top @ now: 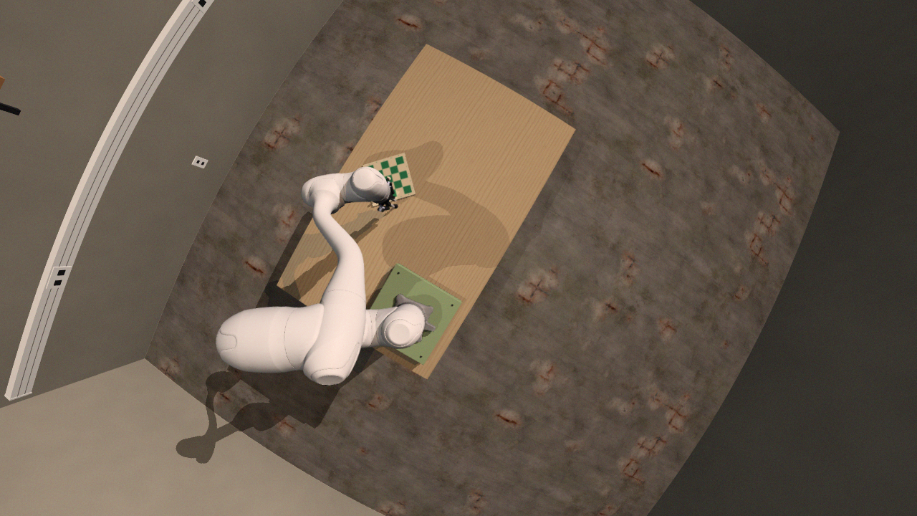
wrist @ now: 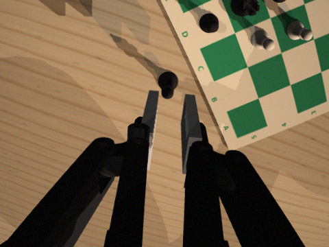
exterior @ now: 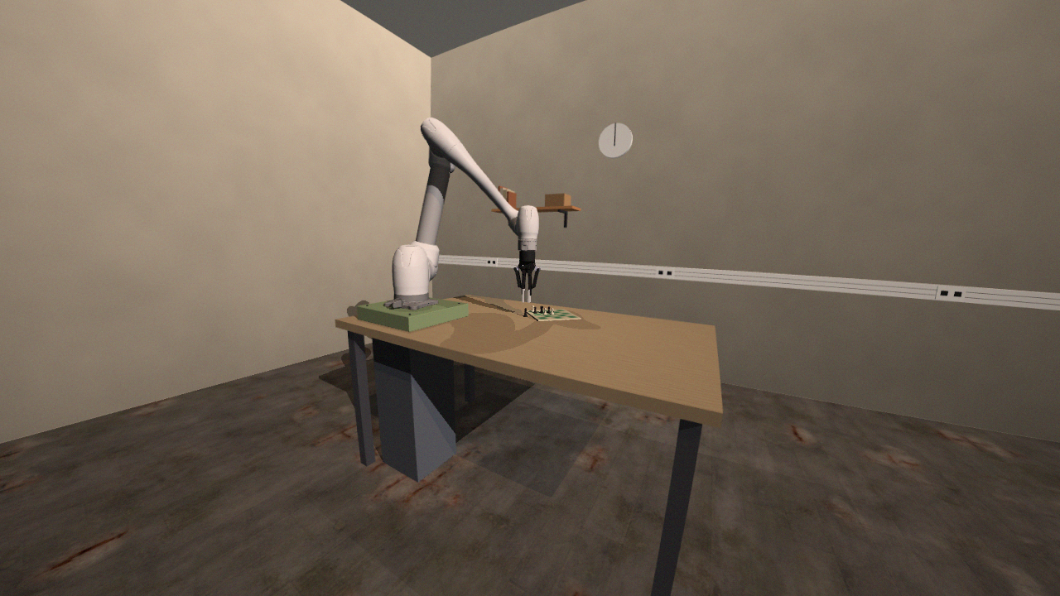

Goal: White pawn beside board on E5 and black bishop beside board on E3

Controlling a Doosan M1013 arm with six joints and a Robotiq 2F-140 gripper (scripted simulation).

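Right now the chessboard is 11 cm ahead of my hand, 8 cm to the left of it and 10 cm below it.
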